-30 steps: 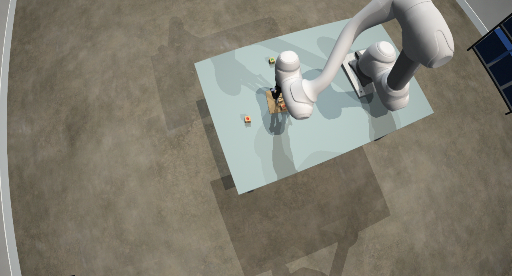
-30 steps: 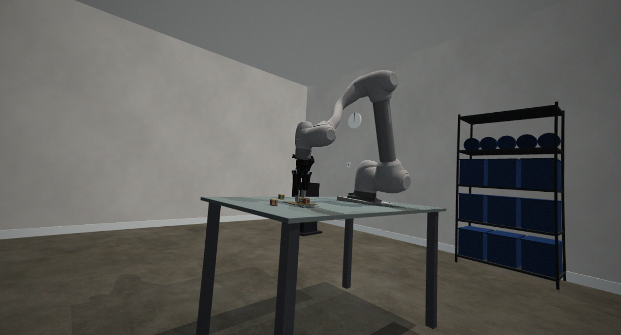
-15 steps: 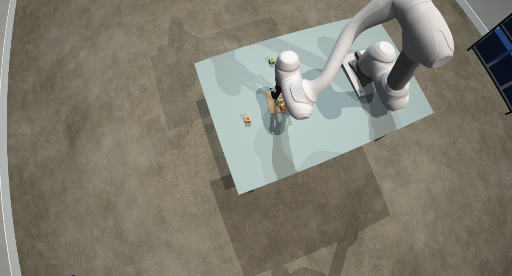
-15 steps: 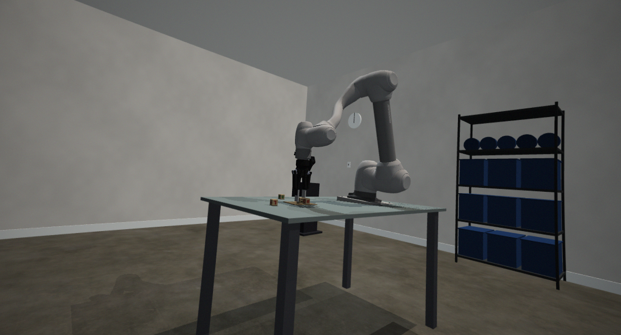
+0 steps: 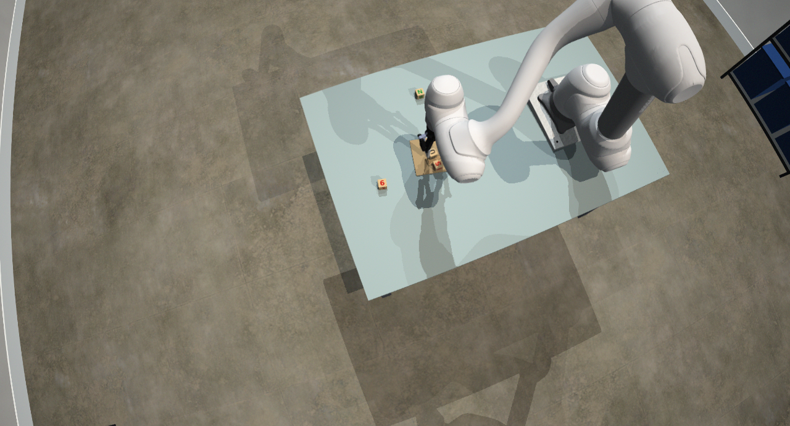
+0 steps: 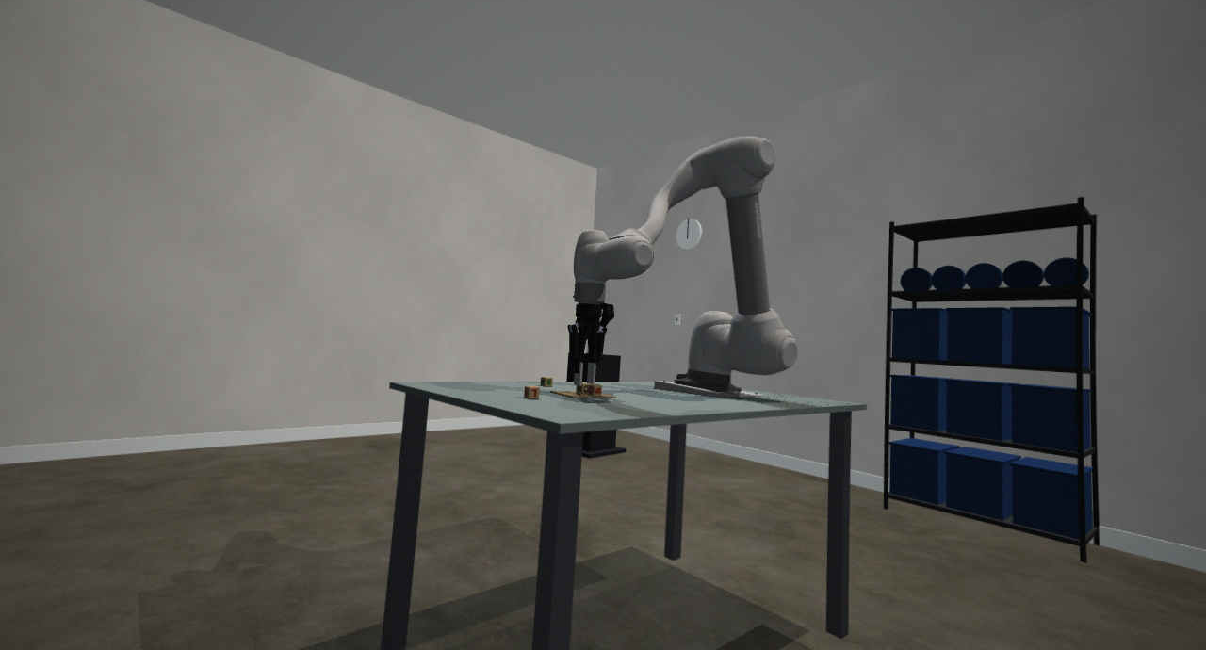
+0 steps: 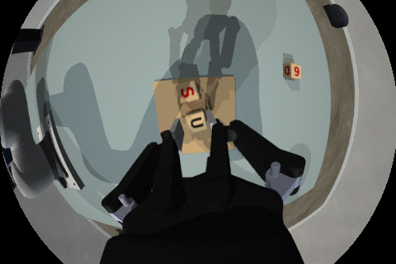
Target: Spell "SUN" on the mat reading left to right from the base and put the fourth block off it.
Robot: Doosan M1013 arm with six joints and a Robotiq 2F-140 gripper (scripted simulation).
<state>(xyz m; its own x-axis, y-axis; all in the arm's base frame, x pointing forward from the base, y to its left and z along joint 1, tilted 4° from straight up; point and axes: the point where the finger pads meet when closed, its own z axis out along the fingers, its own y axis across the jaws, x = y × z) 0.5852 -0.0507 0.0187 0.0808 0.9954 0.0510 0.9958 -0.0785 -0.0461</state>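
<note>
My hand is 60 mm above the mat. Round my hand: S block (50 mm to the left, 40 mm below, 10 mm ahead); then N block (250 mm to the right, 70 mm behind, 40 mm below); then 6 block (210 mm ahead, 40 mm below, 30 mm to the left).
</note>
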